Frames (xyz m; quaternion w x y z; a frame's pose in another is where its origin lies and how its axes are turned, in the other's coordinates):
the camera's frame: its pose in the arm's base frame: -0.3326 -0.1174 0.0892 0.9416 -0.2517 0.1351 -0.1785
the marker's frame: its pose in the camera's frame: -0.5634 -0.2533 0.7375 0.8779 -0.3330 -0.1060 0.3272
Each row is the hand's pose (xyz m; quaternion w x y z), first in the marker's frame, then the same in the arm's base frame.
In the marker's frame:
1: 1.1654 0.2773 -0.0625 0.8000 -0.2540 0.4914 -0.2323
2: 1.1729 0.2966 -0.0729 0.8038 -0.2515 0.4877 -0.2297
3: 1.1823 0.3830 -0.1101 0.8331 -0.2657 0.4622 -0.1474
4: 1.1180 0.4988 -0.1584 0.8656 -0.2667 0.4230 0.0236
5: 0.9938 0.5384 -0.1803 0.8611 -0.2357 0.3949 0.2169
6: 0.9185 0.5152 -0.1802 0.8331 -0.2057 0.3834 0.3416
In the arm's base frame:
1: 0.1873 0.5021 0.1240 0.4960 -0.7615 0.3543 -0.2205
2: 0.1832 0.5016 0.1012 0.5004 -0.7601 0.3538 -0.2160
3: 0.1443 0.5029 0.0150 0.5028 -0.7677 0.3764 -0.1271
4: 0.0269 0.4906 -0.0622 0.4970 -0.7489 0.4365 0.0397
5: -0.1001 0.4611 -0.0409 0.4704 -0.6840 0.5182 0.2057
6: -0.1518 0.4373 0.0136 0.4369 -0.6227 0.5745 0.3022

